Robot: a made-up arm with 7 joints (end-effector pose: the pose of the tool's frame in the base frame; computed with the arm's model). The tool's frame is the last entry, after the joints.
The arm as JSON. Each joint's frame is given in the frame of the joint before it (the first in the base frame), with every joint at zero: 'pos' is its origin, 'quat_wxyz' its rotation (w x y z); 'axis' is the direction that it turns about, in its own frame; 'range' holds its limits. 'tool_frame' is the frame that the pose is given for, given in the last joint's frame.
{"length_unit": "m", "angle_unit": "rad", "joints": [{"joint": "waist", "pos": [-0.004, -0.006, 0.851], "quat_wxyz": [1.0, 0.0, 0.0, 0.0], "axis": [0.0, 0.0, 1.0], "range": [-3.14, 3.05]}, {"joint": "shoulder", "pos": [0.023, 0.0, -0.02], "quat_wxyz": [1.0, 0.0, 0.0, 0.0], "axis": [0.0, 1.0, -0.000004], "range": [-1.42, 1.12]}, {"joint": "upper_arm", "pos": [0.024, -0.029, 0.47], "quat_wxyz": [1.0, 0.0, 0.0, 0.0], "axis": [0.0, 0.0, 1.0], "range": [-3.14, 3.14]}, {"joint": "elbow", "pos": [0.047, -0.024, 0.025], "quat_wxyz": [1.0, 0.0, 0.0, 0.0], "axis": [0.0, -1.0, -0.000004], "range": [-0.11, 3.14]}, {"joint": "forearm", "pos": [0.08, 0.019, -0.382], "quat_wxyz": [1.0, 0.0, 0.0, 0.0], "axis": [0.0, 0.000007, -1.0], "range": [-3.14, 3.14]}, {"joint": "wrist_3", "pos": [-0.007, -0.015, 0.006], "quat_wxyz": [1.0, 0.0, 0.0, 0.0], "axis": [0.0, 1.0, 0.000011], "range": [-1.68, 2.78]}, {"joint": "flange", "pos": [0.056, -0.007, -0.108], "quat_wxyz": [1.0, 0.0, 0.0, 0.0], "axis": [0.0, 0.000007, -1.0], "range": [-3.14, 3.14]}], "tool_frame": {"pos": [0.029, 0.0, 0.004], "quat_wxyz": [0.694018, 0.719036, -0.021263, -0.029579]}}
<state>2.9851 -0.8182 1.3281 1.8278 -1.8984 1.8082 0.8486</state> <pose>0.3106 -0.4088 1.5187 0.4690 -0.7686 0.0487 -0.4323</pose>
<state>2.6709 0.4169 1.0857 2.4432 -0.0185 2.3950 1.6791</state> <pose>-0.5501 0.0470 1.4125 0.5144 0.2496 0.5913 0.5688</pose>
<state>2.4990 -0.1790 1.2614 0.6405 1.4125 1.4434 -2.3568</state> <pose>-0.2243 -0.2593 1.0261 0.6418 0.3693 -0.6673 0.0799</pose>
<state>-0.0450 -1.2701 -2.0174 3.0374 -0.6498 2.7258 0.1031</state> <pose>-0.7855 -0.0331 0.9705 0.2583 -0.3753 0.7175 0.5269</pose>
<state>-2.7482 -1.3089 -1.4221 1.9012 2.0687 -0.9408 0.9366</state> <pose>0.3403 0.6219 0.9837 0.2133 0.1617 -0.3195 -0.9090</pose>
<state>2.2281 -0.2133 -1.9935 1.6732 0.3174 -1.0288 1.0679</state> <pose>0.4849 -0.0584 1.4781 0.3777 -0.5363 0.7073 -0.2634</pose>
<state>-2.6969 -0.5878 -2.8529 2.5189 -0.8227 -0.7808 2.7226</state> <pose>0.4905 0.3516 1.5444 0.4502 -0.8908 0.0609 -0.0030</pose>
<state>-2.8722 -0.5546 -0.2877 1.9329 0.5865 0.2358 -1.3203</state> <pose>-0.0663 0.1613 1.7329 0.7217 -0.5127 -0.1249 -0.4481</pose>
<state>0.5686 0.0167 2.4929 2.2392 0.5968 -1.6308 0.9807</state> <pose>-0.1293 0.1127 1.6142 0.5028 -0.5561 -0.0263 0.6612</pose>
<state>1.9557 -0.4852 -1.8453 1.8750 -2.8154 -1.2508 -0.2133</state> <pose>0.4645 -0.1055 1.3193 0.1558 -0.1903 0.3862 0.8890</pose>
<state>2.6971 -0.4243 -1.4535 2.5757 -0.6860 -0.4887 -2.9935</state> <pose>0.3596 0.0379 1.7292 0.6475 -0.6245 -0.2435 0.3627</pose>
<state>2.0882 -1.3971 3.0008 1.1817 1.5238 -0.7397 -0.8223</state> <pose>0.0879 -0.4850 0.5048 0.6820 0.1303 -0.4005 -0.5979</pose>
